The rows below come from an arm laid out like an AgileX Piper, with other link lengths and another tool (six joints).
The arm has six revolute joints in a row. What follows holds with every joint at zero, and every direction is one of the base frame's. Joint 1 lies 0.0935 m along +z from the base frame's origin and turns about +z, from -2.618 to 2.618 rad. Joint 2 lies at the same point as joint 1 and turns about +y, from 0 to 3.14 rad. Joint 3 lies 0.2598 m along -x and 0.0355 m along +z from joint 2 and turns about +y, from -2.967 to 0 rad. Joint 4 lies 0.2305 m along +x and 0.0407 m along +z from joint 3 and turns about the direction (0.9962, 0, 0.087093), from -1.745 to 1.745 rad. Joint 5 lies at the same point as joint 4 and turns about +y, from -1.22 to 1.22 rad. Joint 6 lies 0.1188 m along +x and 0.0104 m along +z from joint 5 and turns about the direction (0.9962, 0, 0.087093), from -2.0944 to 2.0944 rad. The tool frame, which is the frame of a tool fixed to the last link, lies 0.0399 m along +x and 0.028 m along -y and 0.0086 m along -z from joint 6; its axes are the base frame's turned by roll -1.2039, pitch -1.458 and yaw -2.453 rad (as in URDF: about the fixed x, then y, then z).
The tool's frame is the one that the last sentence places.
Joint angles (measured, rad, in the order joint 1, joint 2, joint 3, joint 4, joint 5, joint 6), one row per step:
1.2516, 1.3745, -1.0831, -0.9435, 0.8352, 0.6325
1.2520, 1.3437, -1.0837, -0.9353, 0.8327, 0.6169
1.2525, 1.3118, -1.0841, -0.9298, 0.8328, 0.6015
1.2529, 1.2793, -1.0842, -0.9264, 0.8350, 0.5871
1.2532, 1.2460, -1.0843, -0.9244, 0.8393, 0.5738
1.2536, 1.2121, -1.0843, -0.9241, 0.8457, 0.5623
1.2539, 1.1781, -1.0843, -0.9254, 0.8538, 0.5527
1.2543, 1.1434, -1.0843, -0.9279, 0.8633, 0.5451
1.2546, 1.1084, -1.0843, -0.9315, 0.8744, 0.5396
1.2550, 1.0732, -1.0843, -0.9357, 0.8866, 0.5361
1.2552, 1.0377, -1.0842, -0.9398, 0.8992, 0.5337
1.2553, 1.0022, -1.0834, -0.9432, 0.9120, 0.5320
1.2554, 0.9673, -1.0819, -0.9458, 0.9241, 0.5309
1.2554, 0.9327, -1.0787, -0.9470, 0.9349, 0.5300
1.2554, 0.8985, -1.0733, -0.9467, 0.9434, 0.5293
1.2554, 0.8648, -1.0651, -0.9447, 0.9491, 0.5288
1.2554, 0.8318, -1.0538, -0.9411, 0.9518, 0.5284
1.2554, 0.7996, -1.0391, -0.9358, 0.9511, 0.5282
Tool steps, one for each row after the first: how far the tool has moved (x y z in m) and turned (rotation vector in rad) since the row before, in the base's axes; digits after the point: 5 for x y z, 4 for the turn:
-0.00203, -0.00381, 0.00849, 0.0222, -0.0079, 0.0095
-0.00195, -0.00464, 0.00884, 0.0208, -0.0108, 0.0079
-0.00187, -0.00540, 0.00889, 0.0198, -0.0125, 0.0058
-0.00186, -0.00618, 0.00895, 0.0197, -0.0135, 0.0034
-0.00187, -0.00692, 0.00889, 0.0197, -0.0142, 0.0009
-0.00182, -0.00754, 0.00870, 0.0198, -0.0146, -0.0016
-0.00189, -0.00820, 0.00859, 0.0209, -0.0147, -0.0038
-0.00191, -0.00885, 0.00831, 0.0216, -0.0143, -0.0064
-0.00199, -0.00935, 0.00795, 0.0227, -0.0135, -0.0083
-0.00208, -0.00978, 0.00753, 0.0237, -0.0125, -0.0094
-0.00220, -0.01005, 0.00679, 0.0239, -0.0109, -0.0100
-0.00230, -0.00998, 0.00598, 0.0239, -0.0094, -0.0096
-0.00242, -0.00980, 0.00492, 0.0233, -0.0075, -0.0085
-0.00254, -0.00935, 0.00379, 0.0227, -0.0058, -0.0064
-0.00263, -0.00871, 0.00251, 0.0216, -0.0041, -0.0038
-0.00267, -0.00790, 0.00121, 0.0201, -0.0025, -0.0009
-0.00269, -0.00693, -0.00013, 0.0184, -0.0010, 0.0022

